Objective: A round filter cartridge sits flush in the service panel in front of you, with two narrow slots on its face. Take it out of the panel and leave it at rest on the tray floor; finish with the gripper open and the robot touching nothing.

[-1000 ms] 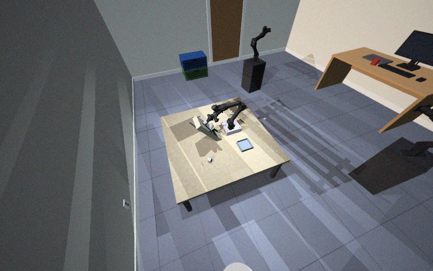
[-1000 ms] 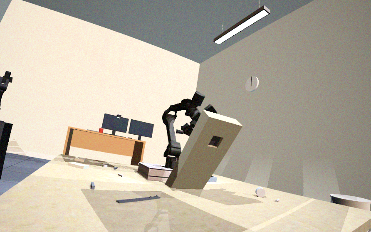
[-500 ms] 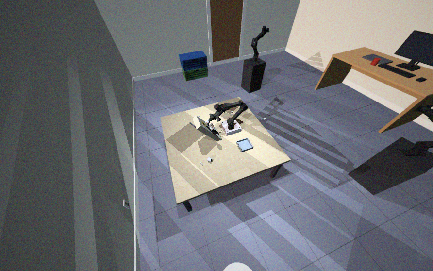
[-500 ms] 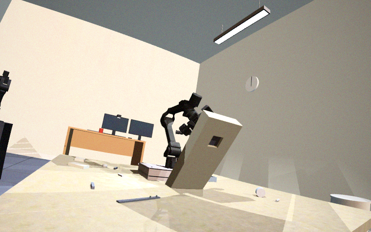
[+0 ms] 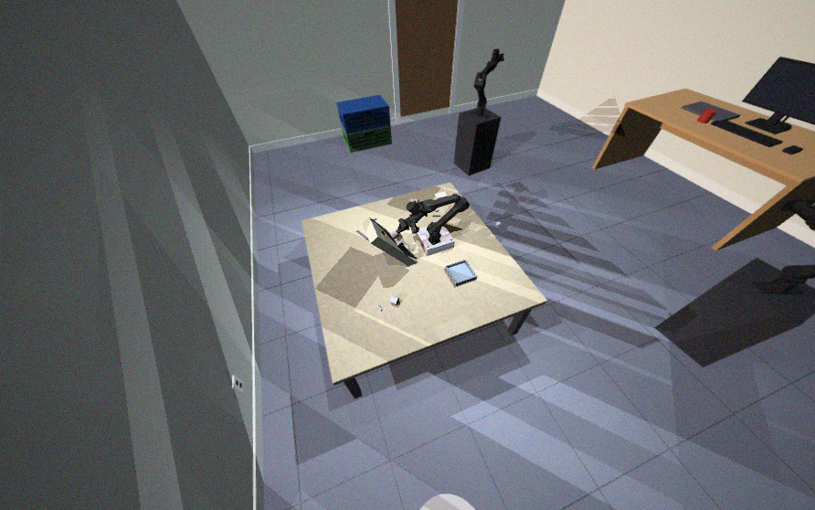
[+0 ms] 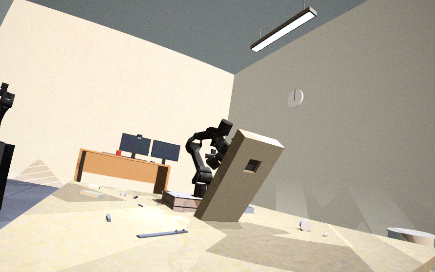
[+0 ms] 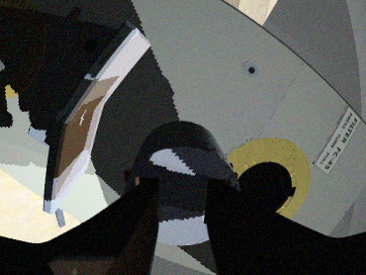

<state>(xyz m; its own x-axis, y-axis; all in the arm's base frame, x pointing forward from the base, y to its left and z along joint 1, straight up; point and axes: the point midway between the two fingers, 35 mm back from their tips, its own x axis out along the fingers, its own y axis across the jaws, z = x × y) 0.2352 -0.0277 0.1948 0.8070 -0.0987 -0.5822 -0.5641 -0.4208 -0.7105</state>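
My gripper tip is 10 mm short of the round filter cartridge. Round my gripper tip: service panel 50 mm ahead, 10 mm to the right, 60 mm below; blue-floored tray 290 mm behind, 320 mm to the left, 230 mm below.
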